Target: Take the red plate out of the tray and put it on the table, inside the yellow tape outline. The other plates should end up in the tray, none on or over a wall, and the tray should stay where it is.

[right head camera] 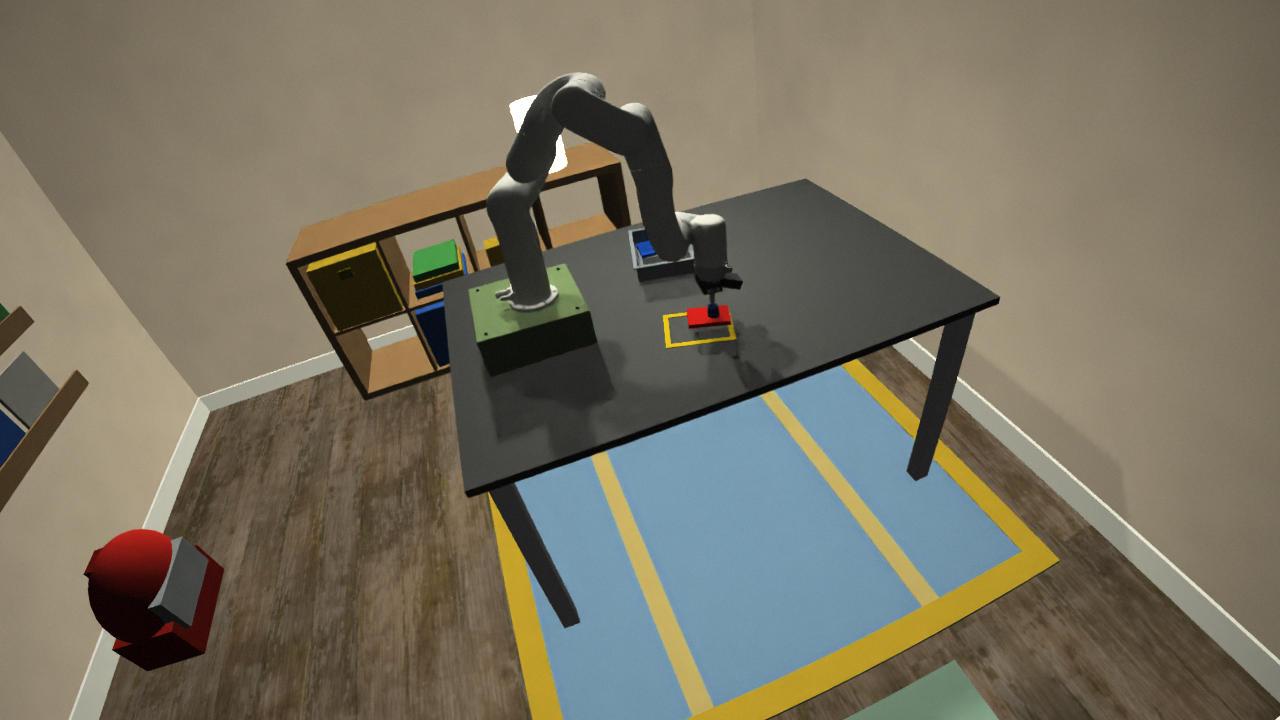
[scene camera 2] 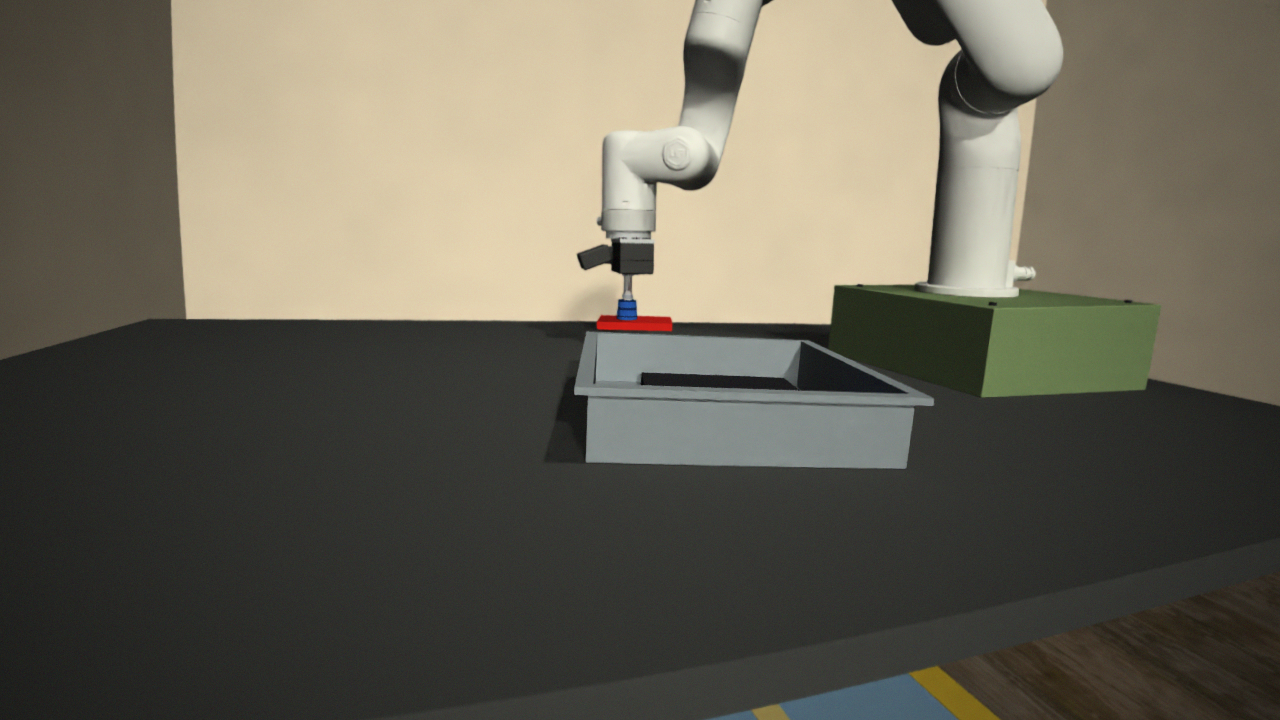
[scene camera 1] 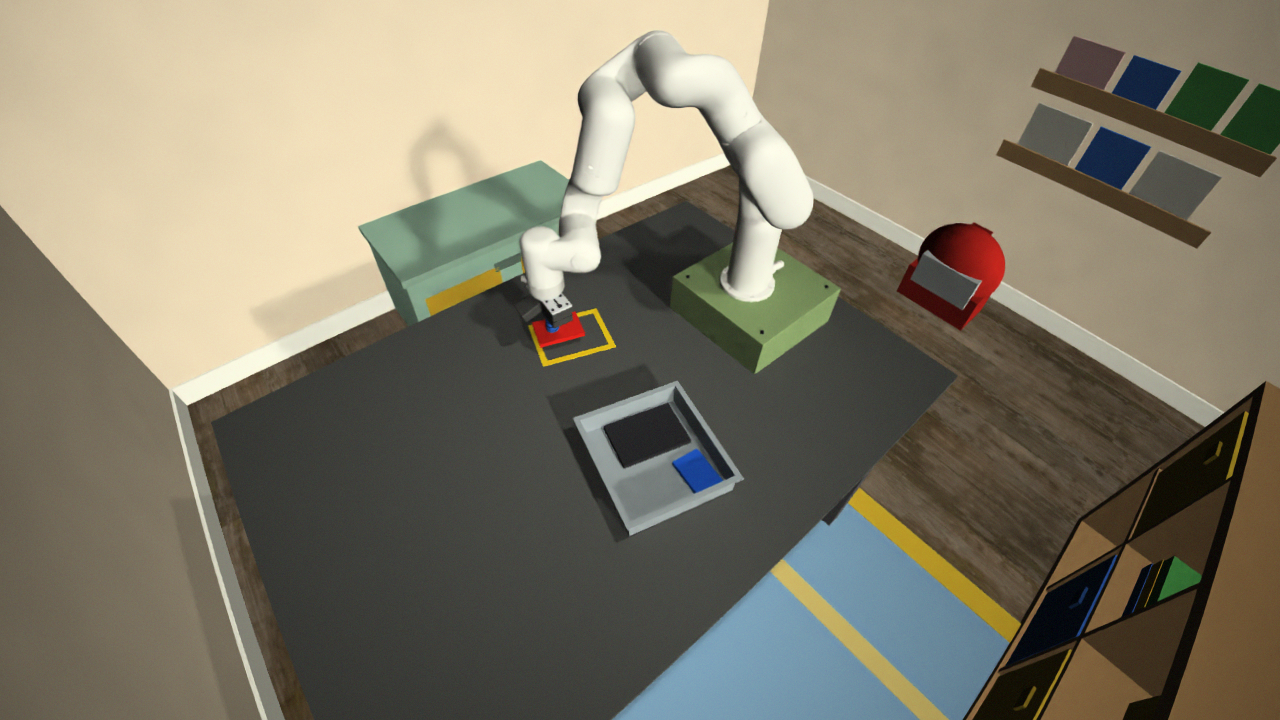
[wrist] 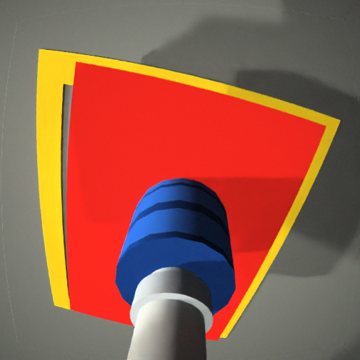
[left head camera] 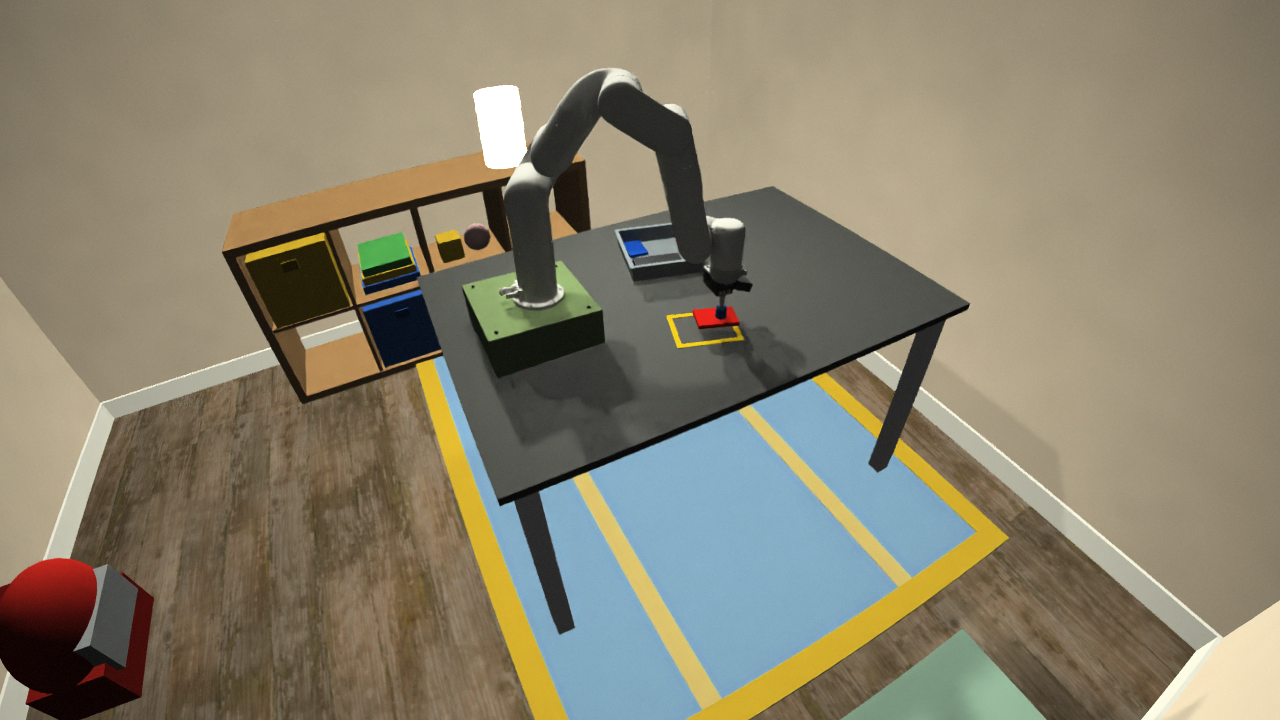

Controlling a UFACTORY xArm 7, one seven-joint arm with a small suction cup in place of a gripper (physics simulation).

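Frame: origin at the arm's base, x ahead, y left, z up, level; centimetres.
Where they show: hand at its tool point: [right head camera: 713,318] [scene camera 2: 627,325] [scene camera 1: 553,331] [left head camera: 720,319]; arm's base at its link origin: [right head camera: 534,299] [scene camera 2: 964,292] [scene camera 1: 746,283] [left head camera: 538,297].
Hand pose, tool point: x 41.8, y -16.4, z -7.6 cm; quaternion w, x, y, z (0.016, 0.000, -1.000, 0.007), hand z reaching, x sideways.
Things, the pixels of their top centre, and the offset from my tool point. Level surfaces: height alone.
- red plate at its top centre: [scene camera 2: 635,317] [scene camera 1: 558,326] [right head camera: 708,314] [left head camera: 715,315] dx -1.0, dy +0.5, dz +1.2 cm
- blue plate at its top centre: [scene camera 1: 698,471] [right head camera: 647,247] [left head camera: 634,247] dx -6.1, dy +45.7, dz -1.2 cm
- black plate at its top centre: [scene camera 2: 721,386] [scene camera 1: 647,432] [right head camera: 667,262] [left head camera: 659,263] dx -2.9, dy +33.5, dz -1.1 cm
- grey tray at its top centre: [scene camera 2: 722,357] [scene camera 1: 655,447] [right head camera: 668,242] [left head camera: 658,243] dx -0.9, dy +38.8, dz +2.5 cm
- dark table at its surface level: dz -2.5 cm
My suction cup [left head camera: 720,312] [right head camera: 712,309] [scene camera 1: 552,325] [scene camera 2: 627,309] [wrist: 175,220] is shut on the red plate [left head camera: 702,318] [right head camera: 697,318] [scene camera 1: 570,334] [scene camera 2: 657,323] [wrist: 175,130]. The plate is level, a little above the table, over the right part of the yellow tape outline [left head camera: 707,342] [right head camera: 699,342] [scene camera 1: 579,355] [wrist: 50,175] in the head views. In the wrist view, tape shows along its left, top and right sides. The blue plate [left head camera: 635,248] [right head camera: 646,248] [scene camera 1: 696,471] and the black plate [scene camera 1: 647,434] [scene camera 2: 716,380] lie inside the grey tray [left head camera: 657,271] [right head camera: 664,270] [scene camera 1: 644,494] [scene camera 2: 747,434].
The arm stands on a green base block [left head camera: 546,344] [right head camera: 537,344] [scene camera 1: 716,322] [scene camera 2: 1065,349] on the dark table [left head camera: 832,268] [scene camera 1: 402,501] [scene camera 2: 358,501]. A teal cabinet [scene camera 1: 465,214] stands beyond the table edge near the outline in scene camera 1.
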